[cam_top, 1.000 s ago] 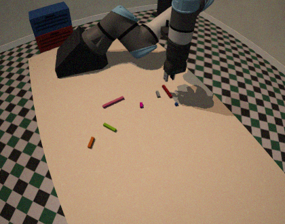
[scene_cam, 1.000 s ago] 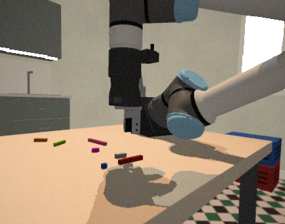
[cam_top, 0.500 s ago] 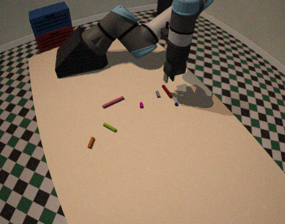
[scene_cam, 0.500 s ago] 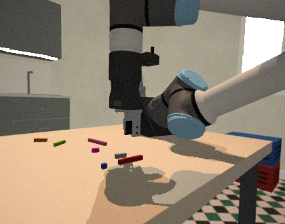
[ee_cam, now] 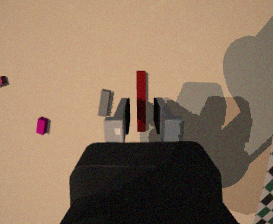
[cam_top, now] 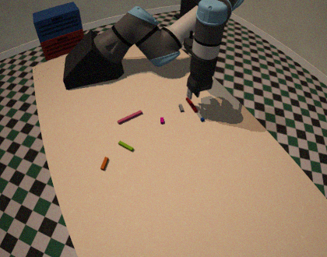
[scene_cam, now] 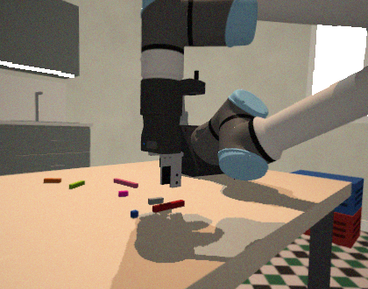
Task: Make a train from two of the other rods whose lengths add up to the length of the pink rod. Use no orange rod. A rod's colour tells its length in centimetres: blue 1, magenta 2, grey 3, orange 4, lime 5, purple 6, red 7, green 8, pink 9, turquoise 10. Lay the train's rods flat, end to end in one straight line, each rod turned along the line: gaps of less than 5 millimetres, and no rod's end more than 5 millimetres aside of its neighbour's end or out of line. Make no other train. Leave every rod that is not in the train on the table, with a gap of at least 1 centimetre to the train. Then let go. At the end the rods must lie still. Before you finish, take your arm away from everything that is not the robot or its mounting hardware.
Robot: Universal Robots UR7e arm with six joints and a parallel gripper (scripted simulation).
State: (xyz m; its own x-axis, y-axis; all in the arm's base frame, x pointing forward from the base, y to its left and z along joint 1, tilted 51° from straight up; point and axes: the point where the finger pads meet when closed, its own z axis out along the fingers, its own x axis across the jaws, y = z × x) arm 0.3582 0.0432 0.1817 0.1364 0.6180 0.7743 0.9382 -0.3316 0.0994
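Right now my hand is 60 mm above the red rod. Round my hand: magenta rod: 130 mm to the right, 60 mm below, 10 mm ahead; grey rod: 60 mm below, 40 mm to the right; blue rod: 80 mm ahead, 60 mm below, 10 mm to the right.
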